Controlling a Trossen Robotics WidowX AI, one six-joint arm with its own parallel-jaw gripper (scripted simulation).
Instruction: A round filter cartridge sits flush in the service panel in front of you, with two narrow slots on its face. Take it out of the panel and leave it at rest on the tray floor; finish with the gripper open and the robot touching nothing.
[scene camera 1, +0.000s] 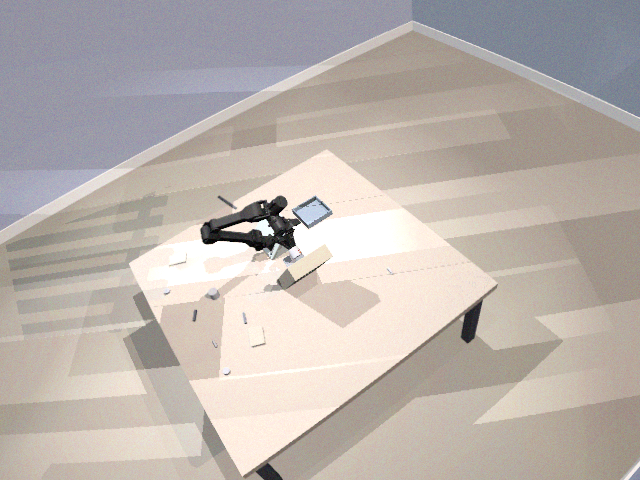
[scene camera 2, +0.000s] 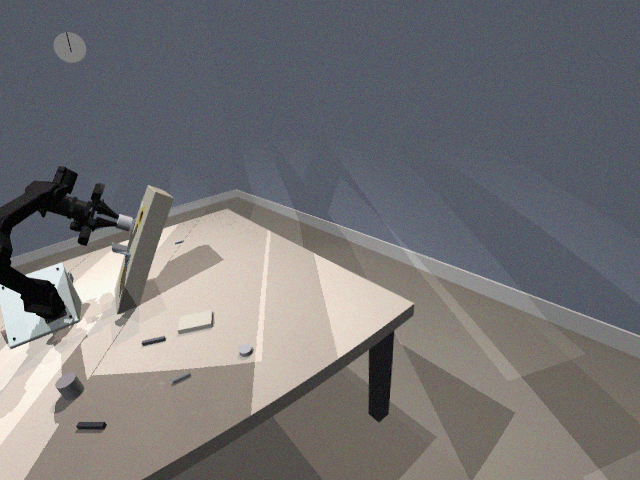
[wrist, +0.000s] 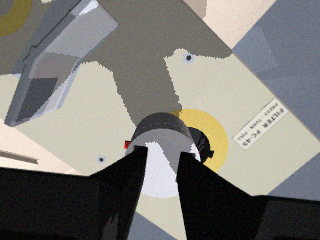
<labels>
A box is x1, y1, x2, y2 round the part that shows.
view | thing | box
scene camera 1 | gripper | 266, 215, 300, 249
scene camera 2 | gripper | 63, 183, 118, 245
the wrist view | gripper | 0, 146, 319, 239
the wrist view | round grey filter cartridge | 124, 112, 200, 197
</labels>
